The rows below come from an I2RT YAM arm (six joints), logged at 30 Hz.
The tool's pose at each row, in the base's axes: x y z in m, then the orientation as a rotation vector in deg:
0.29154 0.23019 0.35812 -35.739 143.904 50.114
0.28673 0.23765 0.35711 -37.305 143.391 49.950
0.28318 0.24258 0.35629 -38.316 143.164 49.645
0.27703 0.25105 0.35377 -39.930 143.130 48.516
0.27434 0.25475 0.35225 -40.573 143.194 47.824
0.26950 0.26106 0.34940 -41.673 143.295 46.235
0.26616 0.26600 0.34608 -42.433 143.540 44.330
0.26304 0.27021 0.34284 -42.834 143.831 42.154
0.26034 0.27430 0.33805 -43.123 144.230 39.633
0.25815 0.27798 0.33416 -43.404 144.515 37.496
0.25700 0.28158 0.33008 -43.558 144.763 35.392
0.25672 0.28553 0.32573 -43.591 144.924 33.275
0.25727 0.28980 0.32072 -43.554 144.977 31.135
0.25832 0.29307 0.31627 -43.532 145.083 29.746
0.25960 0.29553 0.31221 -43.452 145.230 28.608
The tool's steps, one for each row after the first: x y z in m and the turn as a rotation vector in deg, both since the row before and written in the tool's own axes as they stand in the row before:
0.00239 0.00732 0.00453 -0.207 0.180 -1.161
0.00185 0.00499 0.00304 0.009 0.197 -0.751
0.00367 0.00813 0.00603 0.477 0.564 -1.205
0.00172 0.00342 0.00292 0.362 0.282 -0.501
0.00319 0.00593 0.00510 0.904 0.466 -0.948
0.00261 0.00403 0.00485 1.194 0.456 -0.757
0.00257 0.00355 0.00433 1.458 0.363 -0.582
0.00303 0.00279 0.00548 1.719 0.435 -0.539
0.00226 0.00268 0.00460 1.446 0.363 -0.492
0.00155 0.00208 0.00492 1.448 0.305 -0.419
0.00085 0.00188 0.00551 1.486 0.205 -0.377
0.00039 0.00160 0.00640 1.523 0.107 -0.374
0.00012 0.00084 0.00556 0.981 0.148 -0.216
0.00008 0.00026 0.00491 0.812 0.161 -0.117

